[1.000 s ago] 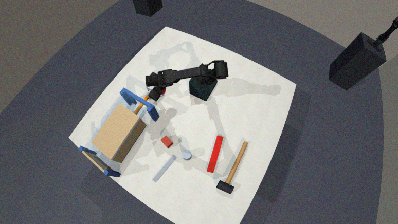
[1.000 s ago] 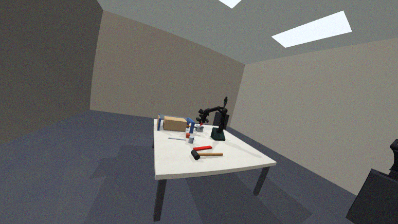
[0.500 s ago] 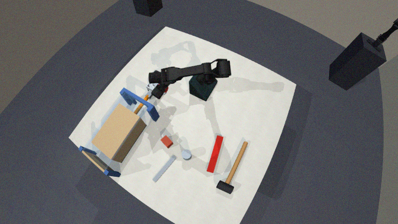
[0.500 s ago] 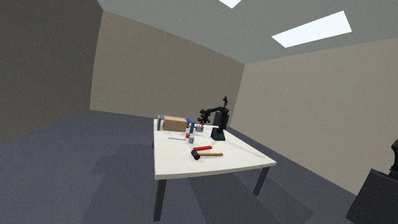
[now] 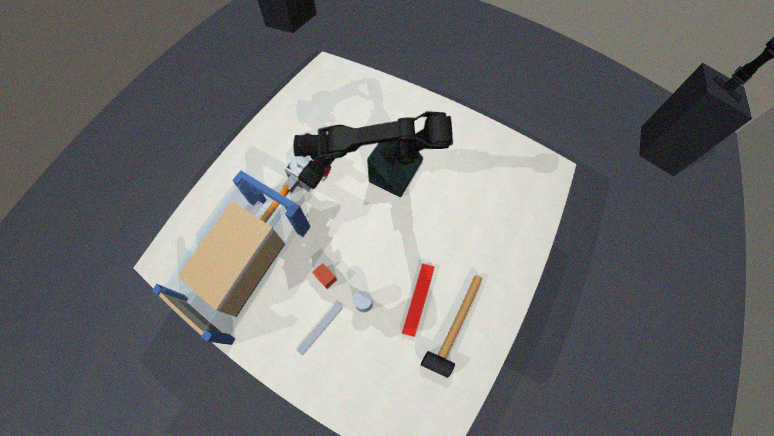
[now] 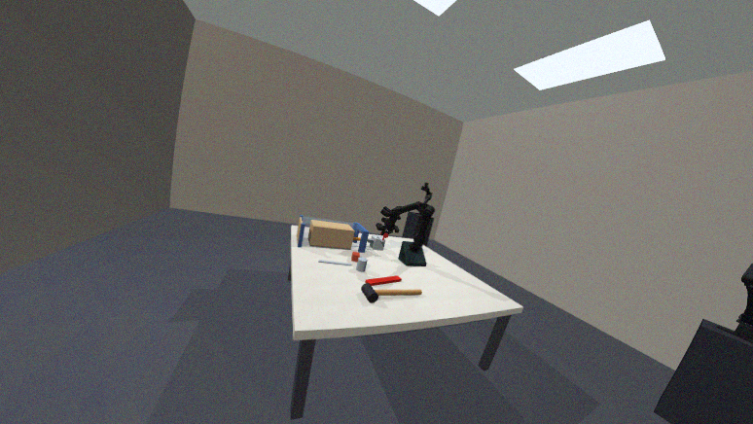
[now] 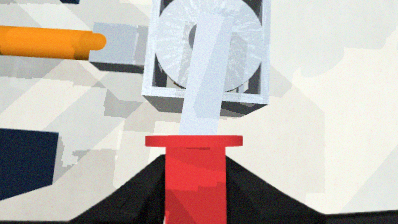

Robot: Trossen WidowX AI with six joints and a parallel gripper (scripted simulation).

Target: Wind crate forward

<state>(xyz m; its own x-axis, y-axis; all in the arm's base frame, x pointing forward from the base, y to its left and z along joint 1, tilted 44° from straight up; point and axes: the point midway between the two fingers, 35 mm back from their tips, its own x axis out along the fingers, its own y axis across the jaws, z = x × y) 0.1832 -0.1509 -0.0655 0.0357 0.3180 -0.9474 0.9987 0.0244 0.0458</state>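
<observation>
The winch handle lies 3 cm below my gripper tip and 2 cm to the right of it. Also, from my gripper tip: grey winch 10 cm below, 9 cm to the right, 2 cm behind; then blue frame post 15 cm ahead, 9 cm to the right, 3 cm below; then red knob 2 cm to the left.
</observation>
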